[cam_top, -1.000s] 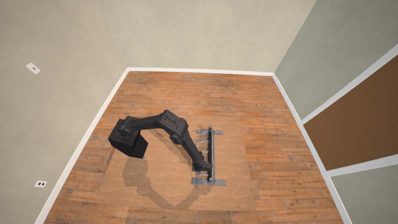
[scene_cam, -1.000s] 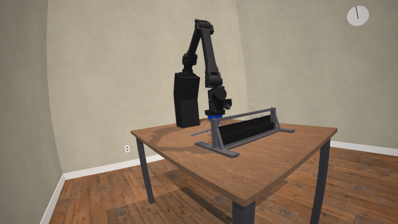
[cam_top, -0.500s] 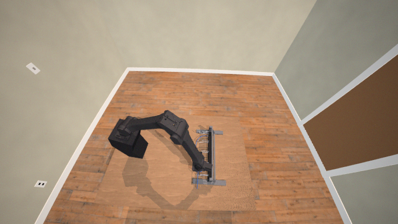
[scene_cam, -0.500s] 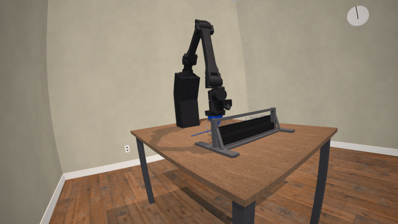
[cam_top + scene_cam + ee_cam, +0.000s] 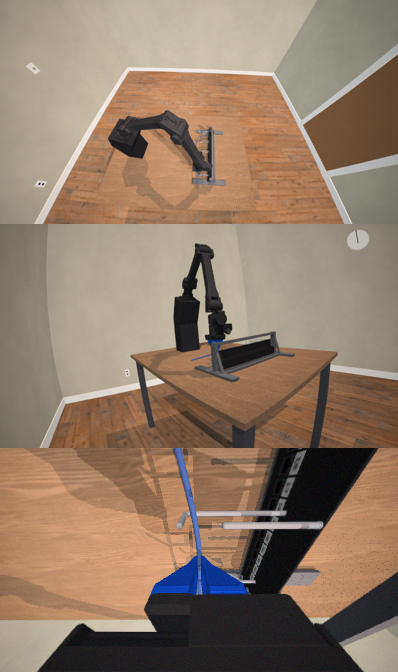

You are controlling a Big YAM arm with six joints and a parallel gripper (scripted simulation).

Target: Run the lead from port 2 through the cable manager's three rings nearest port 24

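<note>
Right now my hand is 8 cm short of the grey rack, 16 cm to the right of it and 1 cm above it.
</note>
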